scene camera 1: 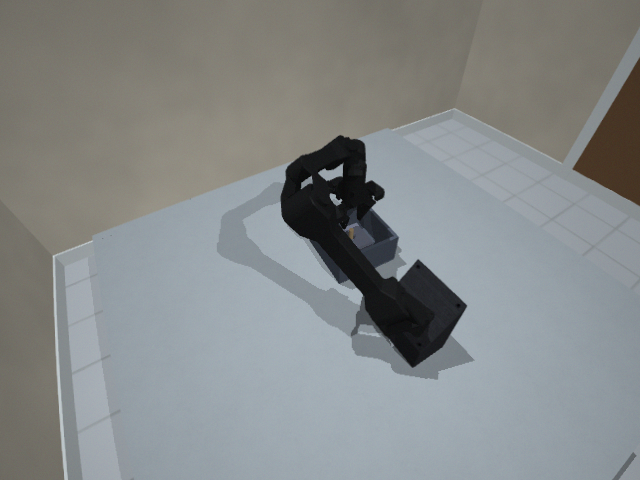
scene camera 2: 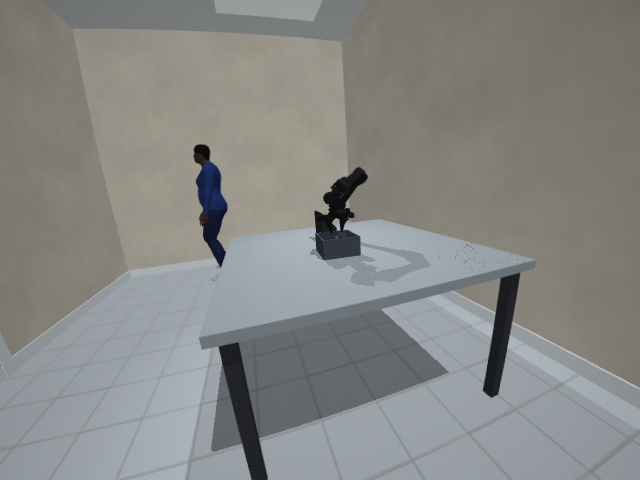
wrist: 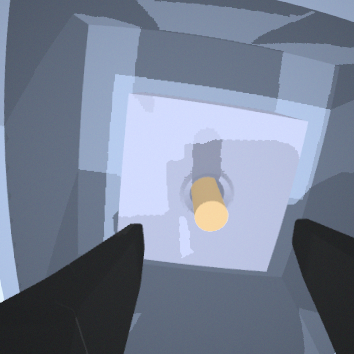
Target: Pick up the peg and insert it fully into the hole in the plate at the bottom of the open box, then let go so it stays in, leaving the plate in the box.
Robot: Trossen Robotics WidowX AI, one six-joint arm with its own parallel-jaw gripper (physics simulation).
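Frame: origin at the arm's base, x back, y right, z up, level; centimetres.
Seen in the pictures: gripper, between the fingertips: (scene camera 1: 351, 224) (scene camera 2: 336, 232) (wrist: 219, 233); arm's base, origin of its link: (scene camera 1: 415, 316).
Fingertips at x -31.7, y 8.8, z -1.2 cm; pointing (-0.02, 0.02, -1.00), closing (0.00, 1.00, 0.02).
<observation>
Pixels of each thing's top centre, then the offset from my fingertips to it. Level surfaces: height alone.
- tan round peg, centre of its top: (wrist: 210, 216) (scene camera 1: 351, 229) (scene camera 2: 336, 236) dx +0.3, dy -0.1, dz -2.0 cm
- pale plate, centre of its top: (wrist: 207, 195) (scene camera 1: 351, 236) dx +0.4, dy +0.0, dz -4.7 cm
- open grey-blue box, centre of its top: (wrist: 216, 230) (scene camera 1: 352, 227) (scene camera 2: 336, 234) dx +0.4, dy +0.0, dz -1.0 cm
- pale table, height of its surface: dz -10.8 cm
The tan round peg (scene camera 1: 351, 233) (scene camera 2: 337, 237) (wrist: 211, 215) stands upright, or nearly so, with its lower end in the ringed hole of the pale plate (scene camera 1: 366, 238) (wrist: 150, 165). Its upper part sticks up above the plate; how deep it sits cannot be told. The plate lies on the bottom of the open grey-blue box (scene camera 1: 383, 251) (scene camera 2: 339, 249) (wrist: 210, 55). My black gripper (scene camera 1: 353, 220) (scene camera 2: 337, 230) (wrist: 219, 233) is open and empty, pointing down above the peg, with its fingers apart on either side in the wrist view.
The box stands on the pale table (scene camera 1: 206, 361) (scene camera 2: 279, 289), its walls around the plate and peg. The arm's dark base (scene camera 1: 431, 294) stands near the box, and the arm arches over the box in scene camera 1. A person in blue (scene camera 2: 209, 191) is beyond the table.
</observation>
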